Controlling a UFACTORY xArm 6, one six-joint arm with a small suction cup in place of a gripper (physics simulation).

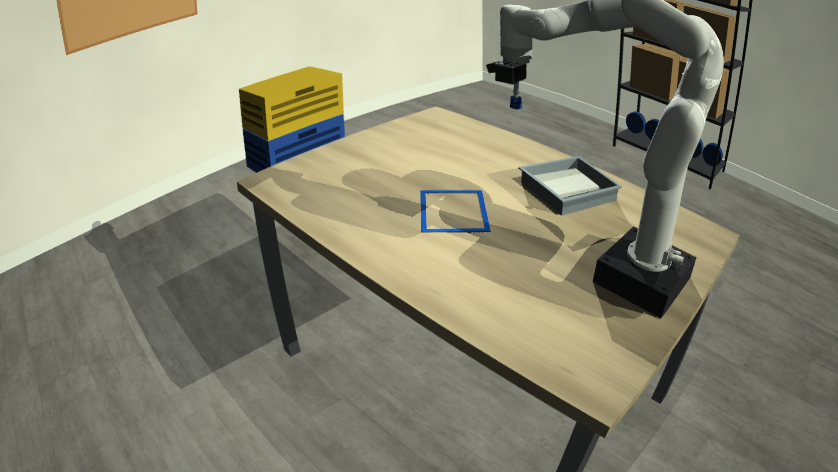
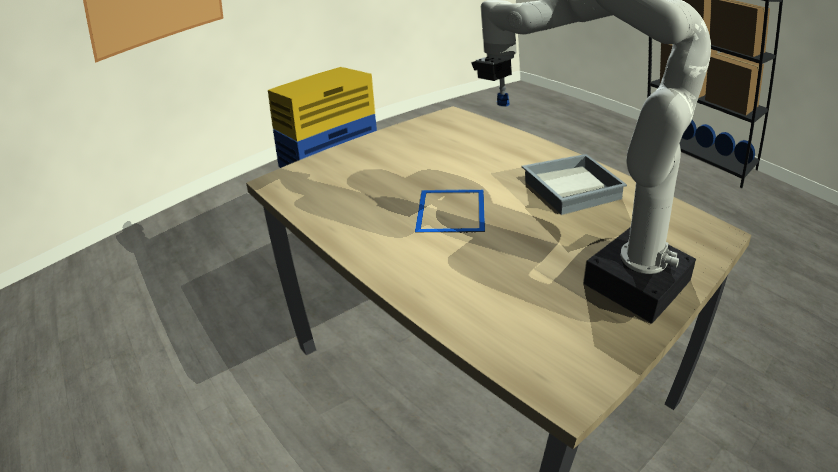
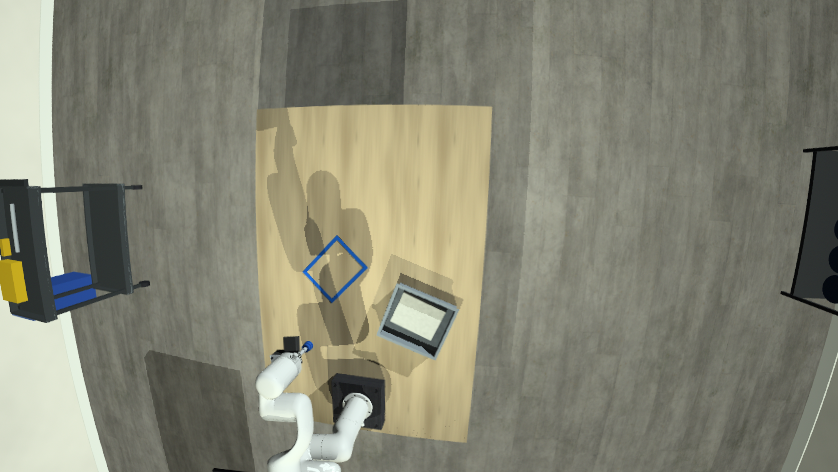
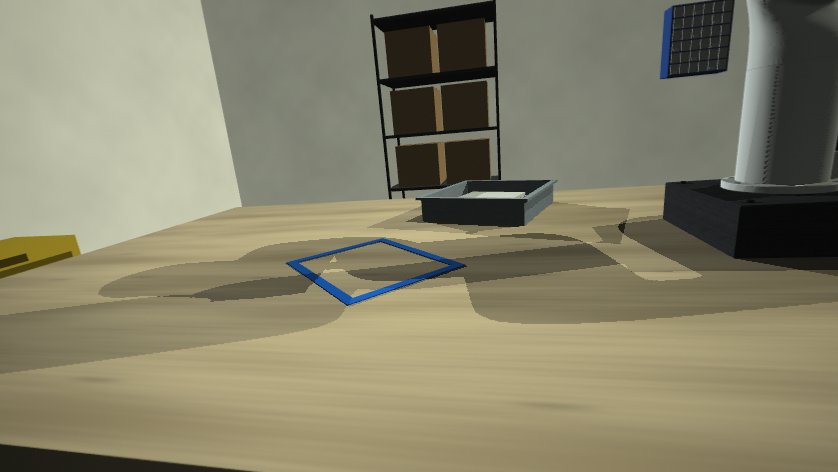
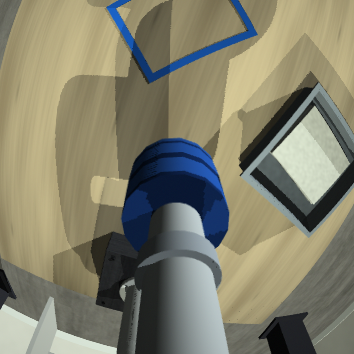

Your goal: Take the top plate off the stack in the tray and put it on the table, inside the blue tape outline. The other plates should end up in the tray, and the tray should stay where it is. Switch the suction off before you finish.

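Frame: origin at the arm's base, x right, y back, z down, level; centimetres.
Seen in the pictures: hand, tool point: [image 1: 515,107] [image 2: 503,104] [image 3: 308,345] [image 5: 173,180]; arm's base, link origin: [image 1: 649,256] [image 2: 644,257] [image 3: 357,405] [image 4: 778,186].
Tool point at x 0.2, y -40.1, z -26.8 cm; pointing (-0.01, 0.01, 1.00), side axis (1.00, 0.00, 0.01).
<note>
Offsets run from my tool point to a thing's middle. "spot": to the spot under its first point. Level surfaces: height alone.
The grey tray {dx +29.4, dy +6.0, dz +30.6 cm} [image 1: 589,200] [image 2: 592,200] [image 3: 407,347] [image 4: 472,211] [image 5: 276,204] stands on the table beside the robot base. A pale, speckled rectangular plate {dx +29.6, dy +4.3, dz +30.6 cm} [image 1: 567,182] [image 2: 571,180] [image 3: 417,316] [image 4: 498,194] [image 5: 310,155] lies in it; how many plates are under it cannot be told. The blue tape outline {spot: dx -9.4, dy -10.8, dz +33.0 cm} [image 1: 454,230] [image 2: 448,230] [image 3: 318,286] [image 4: 381,291] [image 5: 202,56] lies flat on the table, with wood and arm shadow inside it. My gripper, a blue suction cup [image 1: 515,102] [image 2: 503,99] [image 3: 308,345] [image 5: 175,185], hangs high up, away from tray and outline, with nothing on it.
The black robot base [image 1: 633,281] [image 2: 627,284] [image 3: 375,422] [image 4: 703,222] stands at one end of the wooden table {dz +33.1 cm} [image 1: 351,257], near the tray. Stacked yellow and blue cases [image 1: 293,111] [image 2: 322,105] stand beyond the table. A shelf rack with boxes stands by the wall.
</note>
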